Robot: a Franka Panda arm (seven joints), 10 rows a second.
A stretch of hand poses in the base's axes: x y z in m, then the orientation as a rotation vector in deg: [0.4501, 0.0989, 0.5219, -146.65, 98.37, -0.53]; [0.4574, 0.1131, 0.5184, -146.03, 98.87, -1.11]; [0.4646, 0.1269, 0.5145, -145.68, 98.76, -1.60]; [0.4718, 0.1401, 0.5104, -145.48, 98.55, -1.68]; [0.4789, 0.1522, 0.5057, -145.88, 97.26, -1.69]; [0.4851, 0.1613, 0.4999, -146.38, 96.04, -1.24]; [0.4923, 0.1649, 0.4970, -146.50, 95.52, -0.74]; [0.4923, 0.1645, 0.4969, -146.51, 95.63, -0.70]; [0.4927, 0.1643, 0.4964, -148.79, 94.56, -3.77]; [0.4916, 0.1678, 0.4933, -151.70, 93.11, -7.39]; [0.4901, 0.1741, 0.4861, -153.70, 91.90, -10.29]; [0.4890, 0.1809, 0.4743, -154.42, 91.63, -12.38]
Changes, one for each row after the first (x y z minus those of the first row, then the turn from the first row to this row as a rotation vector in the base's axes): [0.0073, 0.0142, -0.0035, -0.01, -0.43, -0.50]; [0.0145, 0.0280, -0.0074, 0.10, -0.89, -0.58]; [0.0217, 0.0412, -0.0115, 0.31, -1.09, -0.54]; [0.0288, 0.0533, -0.0162, 0.61, -1.33, 0.30]; [0.0350, 0.0624, -0.0220, 0.97, -1.26, 1.16]; [0.0422, 0.0660, -0.0249, 1.30, -1.10, 1.49]; [0.0422, 0.0656, -0.0250, 1.26, -1.04, 1.44]; [0.0426, 0.0654, -0.0255, -1.02, -1.95, 2.77]; [0.0415, 0.0689, -0.0286, -3.84, -2.90, 4.48]; [0.0400, 0.0752, -0.0358, -5.89, -3.77, 5.75]; [0.0389, 0.0820, -0.0476, -7.14, -4.53, 6.09]
